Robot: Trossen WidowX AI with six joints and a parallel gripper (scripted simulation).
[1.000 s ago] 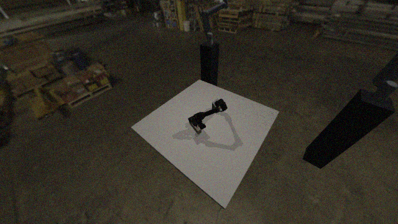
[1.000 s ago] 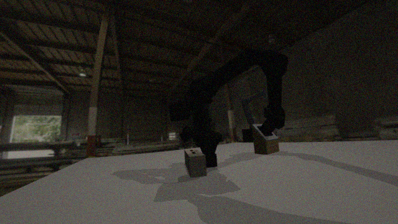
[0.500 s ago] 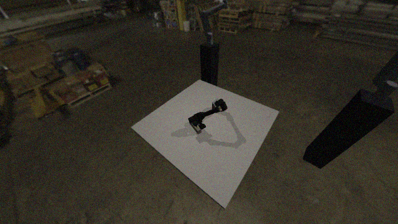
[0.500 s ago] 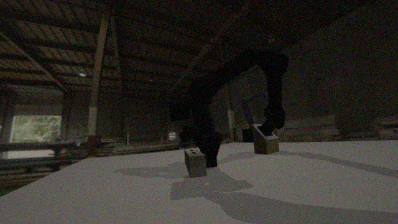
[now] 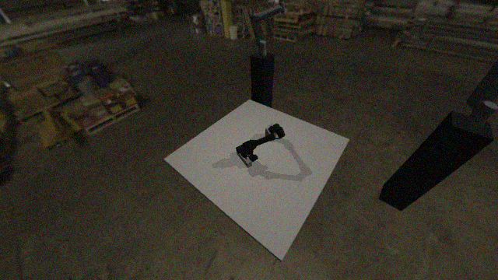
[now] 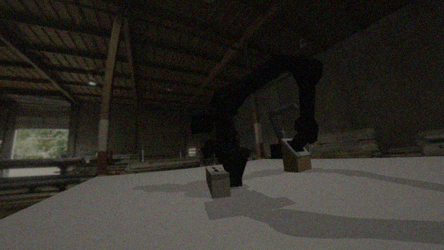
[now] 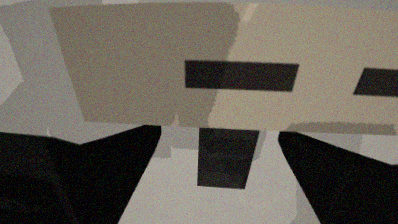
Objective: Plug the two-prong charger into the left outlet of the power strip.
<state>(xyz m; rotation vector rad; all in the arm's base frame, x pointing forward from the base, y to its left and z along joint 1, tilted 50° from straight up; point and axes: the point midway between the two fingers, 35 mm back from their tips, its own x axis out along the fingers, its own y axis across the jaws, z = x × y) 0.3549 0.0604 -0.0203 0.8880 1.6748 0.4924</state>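
Now: gripper tip 2 cm short of the box-shaped charger, 1 cm to the left of it and 1 cm below it.
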